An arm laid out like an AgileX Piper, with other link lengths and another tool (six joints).
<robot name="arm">
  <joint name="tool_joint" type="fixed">
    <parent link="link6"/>
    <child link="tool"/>
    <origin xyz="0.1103 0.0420 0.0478" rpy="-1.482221 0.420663 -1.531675"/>
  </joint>
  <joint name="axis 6" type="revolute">
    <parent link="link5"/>
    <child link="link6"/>
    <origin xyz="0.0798 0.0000 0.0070"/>
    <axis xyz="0.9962 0 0.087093"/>
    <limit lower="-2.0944" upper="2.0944"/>
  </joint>
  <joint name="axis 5" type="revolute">
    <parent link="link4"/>
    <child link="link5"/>
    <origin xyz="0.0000 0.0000 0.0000"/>
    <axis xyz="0 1 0"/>
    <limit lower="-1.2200" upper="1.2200"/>
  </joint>
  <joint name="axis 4" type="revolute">
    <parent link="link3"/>
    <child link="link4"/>
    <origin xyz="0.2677 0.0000 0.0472"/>
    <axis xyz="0.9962 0 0.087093"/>
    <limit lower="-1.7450" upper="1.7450"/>
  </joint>
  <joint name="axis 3" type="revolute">
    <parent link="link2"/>
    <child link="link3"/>
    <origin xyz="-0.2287 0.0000 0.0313"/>
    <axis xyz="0 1 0"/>
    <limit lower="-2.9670" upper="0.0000"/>
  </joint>
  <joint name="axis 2" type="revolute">
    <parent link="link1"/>
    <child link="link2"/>
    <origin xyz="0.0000 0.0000 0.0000"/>
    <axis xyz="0 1 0"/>
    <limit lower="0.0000" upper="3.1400"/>
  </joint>
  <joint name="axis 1" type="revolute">
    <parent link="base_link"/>
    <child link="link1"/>
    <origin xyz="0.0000 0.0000 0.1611"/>
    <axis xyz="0 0 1"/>
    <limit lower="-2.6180" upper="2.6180"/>
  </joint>
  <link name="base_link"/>
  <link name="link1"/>
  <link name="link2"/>
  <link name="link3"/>
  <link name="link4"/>
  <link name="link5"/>
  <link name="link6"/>
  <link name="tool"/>
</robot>
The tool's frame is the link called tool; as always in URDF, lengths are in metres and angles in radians.
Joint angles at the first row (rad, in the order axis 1, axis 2, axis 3, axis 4, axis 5, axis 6):
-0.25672 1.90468 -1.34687 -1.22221 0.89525 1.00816
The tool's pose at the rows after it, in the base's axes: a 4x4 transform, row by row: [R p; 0 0 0 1], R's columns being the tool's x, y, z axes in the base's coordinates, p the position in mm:
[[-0.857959, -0.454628, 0.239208, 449.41], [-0.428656, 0.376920, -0.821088, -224.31], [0.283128, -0.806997, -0.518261, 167.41], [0, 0, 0, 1]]
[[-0.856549, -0.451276, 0.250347, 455.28], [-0.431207, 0.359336, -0.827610, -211.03], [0.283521, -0.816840, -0.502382, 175.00], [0, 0, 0, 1]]
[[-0.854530, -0.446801, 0.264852, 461.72], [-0.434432, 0.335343, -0.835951, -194.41], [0.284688, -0.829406, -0.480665, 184.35], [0, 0, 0, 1]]
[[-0.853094, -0.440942, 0.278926, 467.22], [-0.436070, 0.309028, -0.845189, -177.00], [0.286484, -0.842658, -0.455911, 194.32], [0, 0, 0, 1]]
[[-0.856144, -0.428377, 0.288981, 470.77], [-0.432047, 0.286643, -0.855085, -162.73], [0.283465, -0.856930, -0.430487, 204.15], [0, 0, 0, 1]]
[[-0.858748, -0.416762, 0.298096, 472.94], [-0.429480, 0.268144, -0.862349, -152.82], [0.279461, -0.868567, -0.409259, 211.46], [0, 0, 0, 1]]
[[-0.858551, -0.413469, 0.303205, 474.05], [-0.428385, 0.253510, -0.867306, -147.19], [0.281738, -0.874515, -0.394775, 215.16], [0, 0, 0, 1]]
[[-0.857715, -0.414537, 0.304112, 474.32], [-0.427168, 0.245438, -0.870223, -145.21], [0.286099, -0.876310, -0.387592, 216.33], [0, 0, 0, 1]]
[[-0.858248, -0.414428, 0.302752, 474.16], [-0.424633, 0.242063, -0.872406, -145.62], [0.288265, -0.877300, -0.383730, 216.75], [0, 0, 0, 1]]
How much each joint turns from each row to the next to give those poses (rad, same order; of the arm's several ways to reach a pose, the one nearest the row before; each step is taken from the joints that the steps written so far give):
0.02810 -0.00098 -0.00966 0.00008 0.02406 0.00041
0.04071 -0.00328 -0.01250 -0.00509 0.03482 0.00972
0.05017 -0.00363 -0.01431 -0.00993 0.04288 0.01295
0.05236 -0.00352 -0.01458 -0.01249 0.04692 0.01349
0.04456 -0.00327 -0.01272 -0.01448 0.04421 0.01825
0.03081 -0.00274 -0.00680 -0.01513 0.02953 0.01669
0.01765 -0.00038 -0.00294 -0.01197 0.01741 0.00748
0.00681 0.00065 -0.00081 -0.00649 0.00816 0.00131
0.00024 0.00062 0.00003 -0.00411 0.00303 0.00127

